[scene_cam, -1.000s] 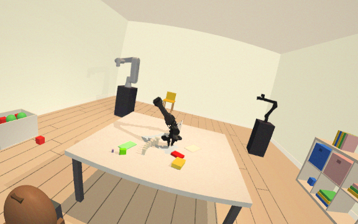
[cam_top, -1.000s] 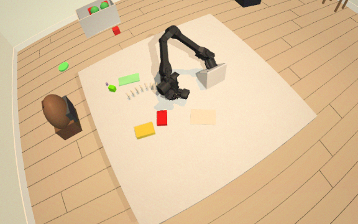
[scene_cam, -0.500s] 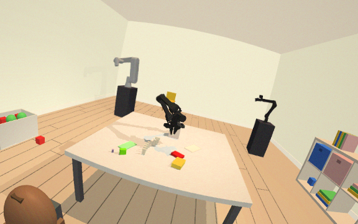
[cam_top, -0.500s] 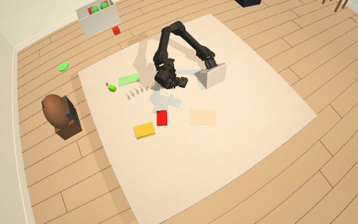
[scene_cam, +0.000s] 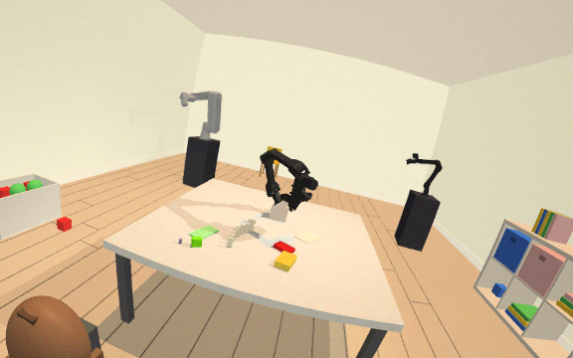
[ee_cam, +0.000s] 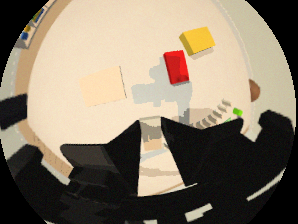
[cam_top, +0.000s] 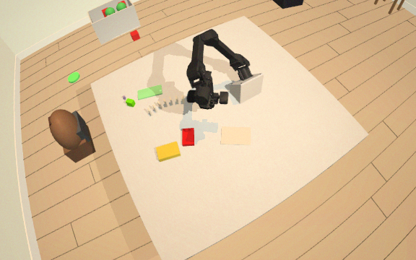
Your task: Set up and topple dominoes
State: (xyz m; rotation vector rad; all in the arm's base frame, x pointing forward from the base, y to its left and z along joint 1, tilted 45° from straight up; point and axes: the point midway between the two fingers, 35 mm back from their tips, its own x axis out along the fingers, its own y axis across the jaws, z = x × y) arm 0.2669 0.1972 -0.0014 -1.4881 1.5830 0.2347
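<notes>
My gripper tip is now 16 cm above the beige pad, 12 cm to the right of it and 9 cm past it. Also, from my gripper tip: green flat tile 37 cm to the right, 25 cm ahead, 16 cm below; red block 15 cm below, 14 cm ahead, 3 cm to the left; yellow block 26 cm ahead, 15 cm below, 7 cm to the left.
</notes>
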